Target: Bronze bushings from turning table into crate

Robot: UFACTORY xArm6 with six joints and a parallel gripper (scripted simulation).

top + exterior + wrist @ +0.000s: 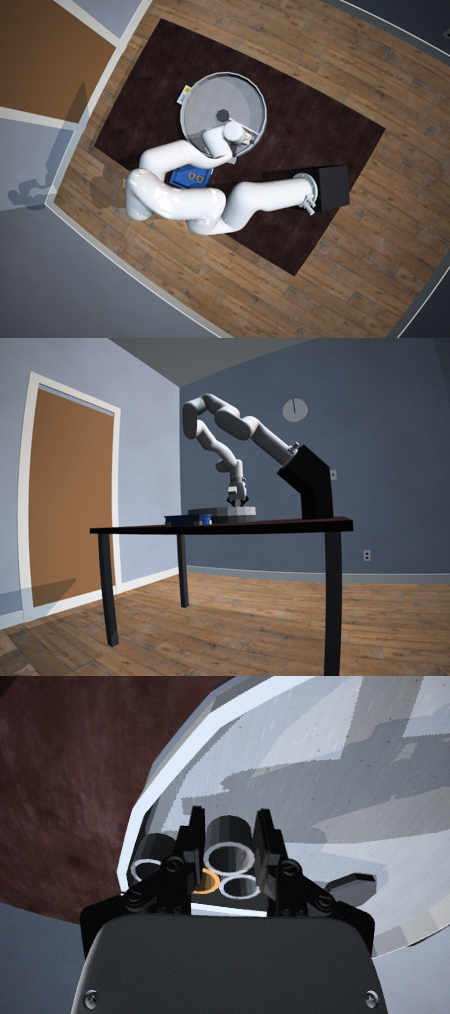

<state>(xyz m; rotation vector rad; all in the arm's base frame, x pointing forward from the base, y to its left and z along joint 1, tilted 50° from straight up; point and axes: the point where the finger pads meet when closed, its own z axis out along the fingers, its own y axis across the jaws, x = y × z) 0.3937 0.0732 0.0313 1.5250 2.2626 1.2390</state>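
The round grey turning table is 15 cm ahead of my hand and 3 cm below it. Round my hand: crate 32 cm to the left, 5 cm below, 2 cm ahead.
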